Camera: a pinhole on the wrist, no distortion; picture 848 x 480 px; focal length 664.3 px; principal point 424.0 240.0 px. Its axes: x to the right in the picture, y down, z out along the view. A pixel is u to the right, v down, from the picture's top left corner.
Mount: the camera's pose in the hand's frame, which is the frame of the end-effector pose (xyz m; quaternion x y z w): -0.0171 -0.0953 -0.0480 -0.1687 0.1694 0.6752 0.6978
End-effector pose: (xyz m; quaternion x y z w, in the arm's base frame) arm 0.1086 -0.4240 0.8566 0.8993 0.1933 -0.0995 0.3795
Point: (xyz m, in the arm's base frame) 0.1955 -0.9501 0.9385
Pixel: 760.9 343.0
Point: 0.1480 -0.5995 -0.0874
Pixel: outside the picture
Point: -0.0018 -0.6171 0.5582
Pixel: 28.1 307.8
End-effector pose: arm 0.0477 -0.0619 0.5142 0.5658 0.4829 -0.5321 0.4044
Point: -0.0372 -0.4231 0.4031
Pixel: 245.6 101.8
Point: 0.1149 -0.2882 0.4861
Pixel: 560.3 216.1
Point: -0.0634 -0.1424 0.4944
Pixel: 105.9 85.2
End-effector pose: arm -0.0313 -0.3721 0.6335 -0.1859 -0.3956 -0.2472 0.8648
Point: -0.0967 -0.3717 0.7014
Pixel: 351.4 85.1
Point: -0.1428 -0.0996 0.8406
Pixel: 458.5 189.3
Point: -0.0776 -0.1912 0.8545
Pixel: 474.5 40.1
